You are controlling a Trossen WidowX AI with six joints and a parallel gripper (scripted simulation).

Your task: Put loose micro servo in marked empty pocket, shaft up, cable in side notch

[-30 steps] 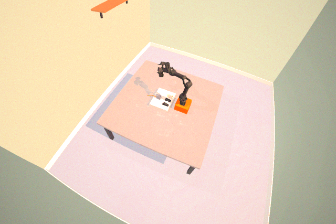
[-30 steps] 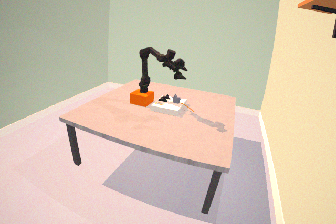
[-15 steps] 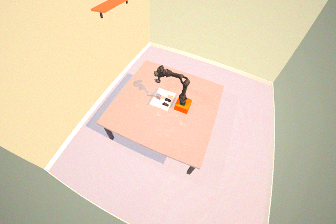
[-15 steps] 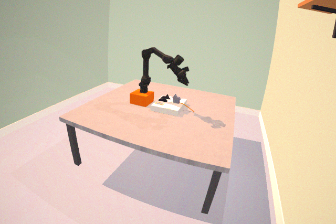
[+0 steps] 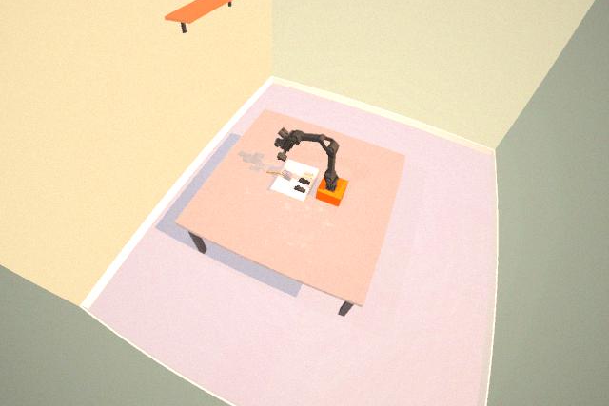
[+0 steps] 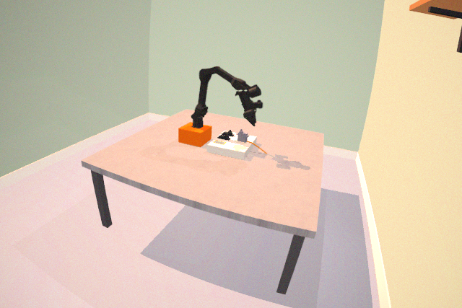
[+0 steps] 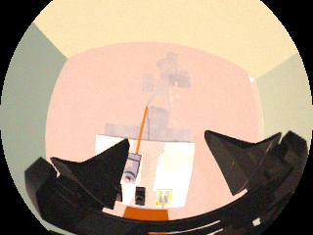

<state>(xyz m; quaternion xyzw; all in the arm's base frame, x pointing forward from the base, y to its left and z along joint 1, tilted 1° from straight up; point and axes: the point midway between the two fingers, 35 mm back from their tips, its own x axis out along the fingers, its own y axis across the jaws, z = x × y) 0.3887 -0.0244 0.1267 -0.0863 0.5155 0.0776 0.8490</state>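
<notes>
Right now the deck is 17 cm below my gripper tip, 10 cm behind it and 4 cm to the left of it.
</notes>
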